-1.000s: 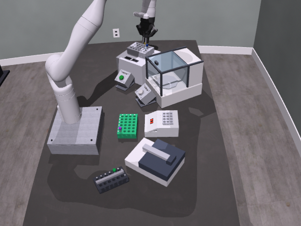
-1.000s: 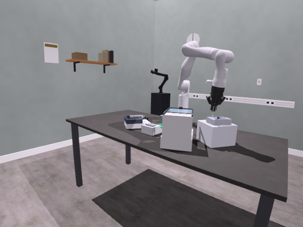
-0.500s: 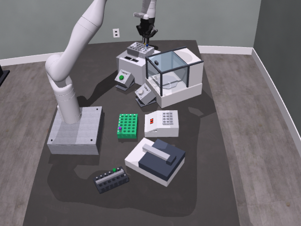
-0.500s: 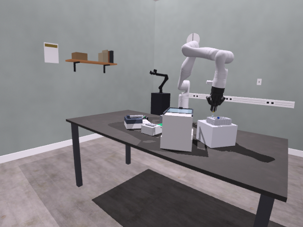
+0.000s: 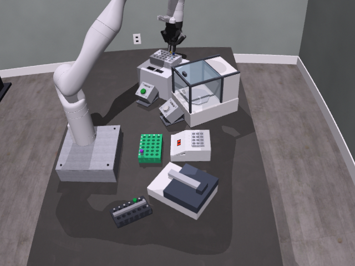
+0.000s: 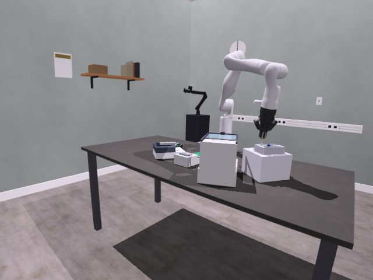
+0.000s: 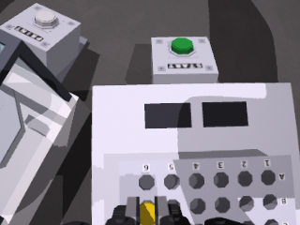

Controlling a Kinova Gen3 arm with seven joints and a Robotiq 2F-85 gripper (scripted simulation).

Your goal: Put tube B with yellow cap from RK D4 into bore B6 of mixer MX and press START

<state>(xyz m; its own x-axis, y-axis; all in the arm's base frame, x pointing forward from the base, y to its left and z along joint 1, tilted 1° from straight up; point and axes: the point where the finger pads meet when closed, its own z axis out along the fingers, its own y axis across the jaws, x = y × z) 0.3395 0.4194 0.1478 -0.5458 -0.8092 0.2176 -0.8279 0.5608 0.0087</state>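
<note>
The blue-capped tube is 70 mm below my hand and 40 mm to the left of it. Round my hand: dry block (420 mm to the right, 200 mm below, 80 mm ahead); tube B (40 mm below); grey bore block (70 mm below, 30 mm to the left, 30 mm behind).
</note>
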